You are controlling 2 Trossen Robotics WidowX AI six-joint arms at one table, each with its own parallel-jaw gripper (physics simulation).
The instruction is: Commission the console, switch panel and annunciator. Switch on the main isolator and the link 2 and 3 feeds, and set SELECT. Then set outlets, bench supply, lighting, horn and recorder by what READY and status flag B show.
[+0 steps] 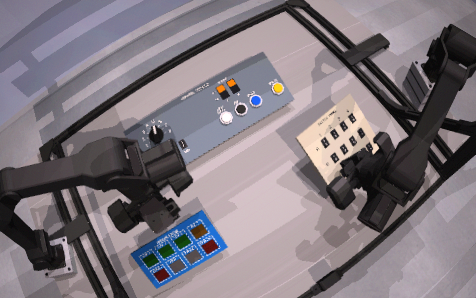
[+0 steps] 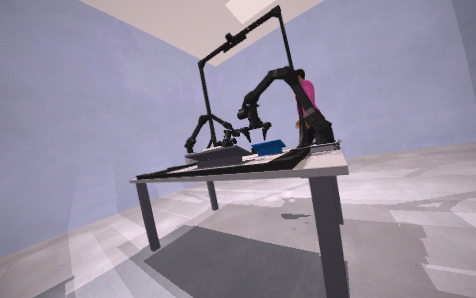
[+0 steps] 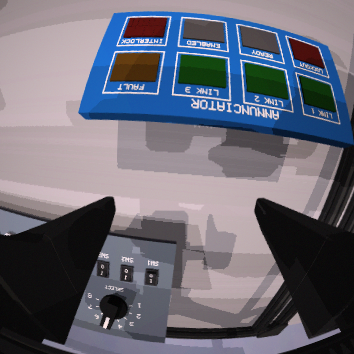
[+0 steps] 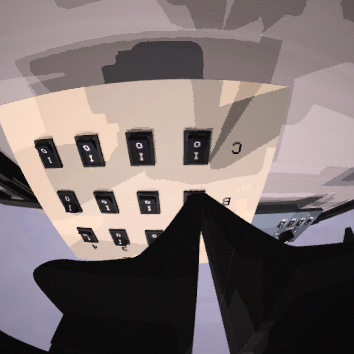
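Where they show: left gripper, fingertip midpoint: [image 2: 257, 141] [image 3: 185, 204]; right gripper, fingertip midpoint: [image 1: 341, 163] [image 4: 197, 199]; left arm's base, link origin: [image 1: 55, 257] [image 2: 325, 143]; right arm's base, link origin: [image 1: 433, 72] [image 2: 190, 153].
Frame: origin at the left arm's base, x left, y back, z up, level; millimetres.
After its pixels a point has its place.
Note:
The grey control console [image 1: 200, 107] {z 47, x 244, y -506 mm} has a black SELECT knob [image 1: 156, 134] {z 64, x 204, y -388 mm} [image 3: 113, 306] {z 58, x 188, y -384 mm}, its pointer between 4 and 6. Two status flags [image 1: 226, 86] {z 52, x 276, y -582 mm} show orange upper halves. The blue annunciator [image 1: 136, 254] {z 52, x -58, y -266 mm} [image 3: 100, 107] {z 53, x -10, y -428 mm} [image 2: 268, 147] {z 17, x -76, y -364 mm} shows green LINK 1, 2 and 3, brown FAULT, dark red LOCKOUT and INTERLOCK, grey READY and ENABLED. The cream switch panel [image 1: 311, 137] {z 81, x 62, y -712 mm} [image 4: 165, 100] {z 13, x -39, y -789 mm} carries rows of black rockers. My left gripper [image 3: 185, 204] {z 65, x 27, y -359 mm} [image 2: 256, 138] {z 65, x 27, y -359 mm} is open and empty above the table between annunciator and console. My right gripper [image 4: 197, 199] {z 53, x -9, y -760 mm} is shut and empty, its tips over the panel, partly hiding rockers in rows A and B.
White, black, blue and yellow buttons [image 1: 278, 88] {z 34, x 236, y -703 mm} line the console's near side. SW1 [image 3: 151, 277] {z 27, x 155, y -352 mm}, SW2 [image 3: 126, 273] {z 27, x 161, y -381 mm} and a third rocker sit beside the knob. A black frame [image 1: 170, 65] {z -9, x 460, y -458 mm} surrounds the work area. A person in pink [image 2: 308, 95] stands behind the table.

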